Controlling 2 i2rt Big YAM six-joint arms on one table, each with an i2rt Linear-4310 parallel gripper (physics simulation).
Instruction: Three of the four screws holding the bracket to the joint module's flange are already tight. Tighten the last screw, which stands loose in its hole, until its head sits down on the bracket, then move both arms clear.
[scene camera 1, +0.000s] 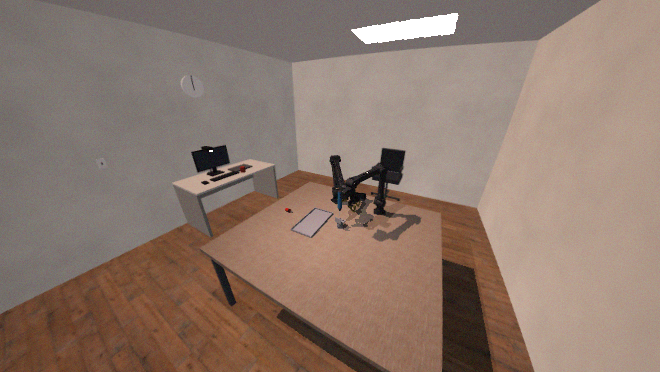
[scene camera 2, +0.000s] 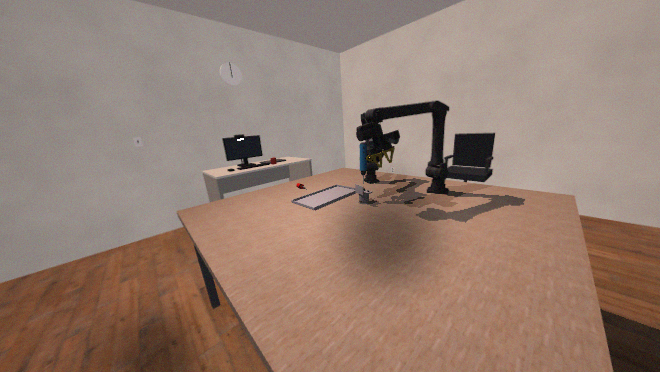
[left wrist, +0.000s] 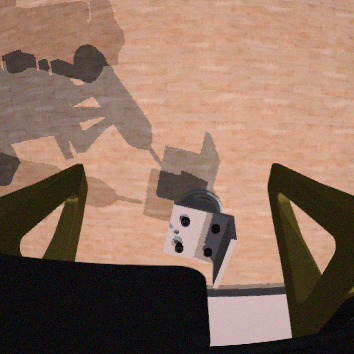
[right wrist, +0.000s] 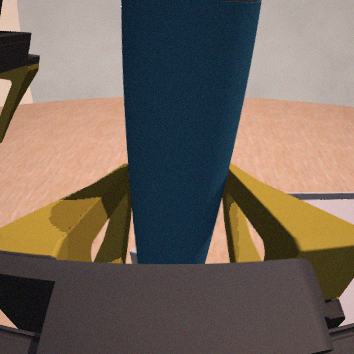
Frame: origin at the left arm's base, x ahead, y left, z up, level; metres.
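Where they show: left gripper, between the fingertips: (scene camera 1: 356, 209) (scene camera 2: 385, 165) (left wrist: 177, 174); right gripper, between the fingertips: (scene camera 1: 339, 200) (scene camera 2: 362, 158) (right wrist: 176, 174); left arm's base, origin of its link: (scene camera 1: 379, 212) (scene camera 2: 437, 191); right arm's base, origin of its link: (scene camera 1: 336, 201) (scene camera 2: 370, 181).
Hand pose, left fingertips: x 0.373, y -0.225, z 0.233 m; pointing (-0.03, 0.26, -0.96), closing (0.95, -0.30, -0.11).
Each offset is from my left fingertips to the top centre of the thing. "spot": to the spot under its first point.
The light grey bracket (left wrist: 200, 235) sits on the dark round joint module @[dx -0.040, dy -0.138, dz -0.169 m] (left wrist: 200, 200) on the table, and its screw heads show as dark dots. I cannot tell which screw stands loose. My left gripper (left wrist: 177, 174) is open and empty, hanging above the bracket. My right gripper (right wrist: 176, 174) is shut on the blue screwdriver handle @[spot: dx -0.116, dy -0.156, dz +0.053 m] (right wrist: 186, 140) and holds it upright. In scene camera 2 the screwdriver @[dx -0.084, dy -0.155, dz +0.112 m] (scene camera 2: 363, 158) hangs over the bracket (scene camera 2: 364, 194), beside the left gripper (scene camera 2: 382, 157). In scene camera 1 the screwdriver (scene camera 1: 339, 198) stands above the bracket (scene camera 1: 341, 223).
A flat grey-rimmed tray @[dx -0.058, dy -0.405, dz -0.217 m] (scene camera 2: 323, 196) lies on the table just left of the bracket; it also shows in the left wrist view (left wrist: 246, 316). A small red object @[dx -0.159, dy -0.699, dz -0.198 m] (scene camera 2: 300, 186) lies beyond the tray. A desk with a monitor (scene camera 2: 241, 147) and a chair (scene camera 2: 471, 157) stand off the table.
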